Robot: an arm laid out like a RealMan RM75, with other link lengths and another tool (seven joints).
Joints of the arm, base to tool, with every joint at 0 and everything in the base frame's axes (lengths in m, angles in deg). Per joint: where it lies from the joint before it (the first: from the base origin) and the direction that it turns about. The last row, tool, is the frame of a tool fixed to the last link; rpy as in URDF.
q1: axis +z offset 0 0 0.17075
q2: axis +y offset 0 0 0
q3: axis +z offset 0 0 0.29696
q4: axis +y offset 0 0 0
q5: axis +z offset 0 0 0.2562
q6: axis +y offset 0 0 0
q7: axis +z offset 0 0 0.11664
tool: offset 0.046 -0.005 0.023 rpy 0 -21.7 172.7
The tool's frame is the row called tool.
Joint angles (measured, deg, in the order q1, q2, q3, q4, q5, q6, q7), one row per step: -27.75, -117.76, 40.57, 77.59, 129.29, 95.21, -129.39; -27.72, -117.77, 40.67, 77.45, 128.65, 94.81, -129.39; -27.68, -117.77, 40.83, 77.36, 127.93, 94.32, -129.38; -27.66, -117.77, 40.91, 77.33, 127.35, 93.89, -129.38; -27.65, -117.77, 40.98, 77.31, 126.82, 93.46, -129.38; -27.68, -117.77, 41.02, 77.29, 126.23, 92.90, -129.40; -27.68, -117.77, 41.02, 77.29, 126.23, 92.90, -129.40; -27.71, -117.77, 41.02, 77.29, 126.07, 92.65, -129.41
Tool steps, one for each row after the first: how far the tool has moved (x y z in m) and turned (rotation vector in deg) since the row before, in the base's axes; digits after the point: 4 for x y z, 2 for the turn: 0.0010, 0.0007, 0.0002, 0.34, -0.50, -0.25; 0.0014, 0.0009, 0.0004, 0.43, -0.49, -0.33; 0.0012, 0.0008, 0.0007, 0.45, -0.40, -0.27; 0.0011, 0.0008, 0.0008, 0.45, -0.36, -0.25; 0.0014, 0.0011, 0.0012, 0.61, -0.42, -0.27; 0.0000, 0.0000, 0.0000, 0.00, 0.00, 0.00; 0.0005, 0.0006, 0.0006, 0.27, -0.11, -0.07
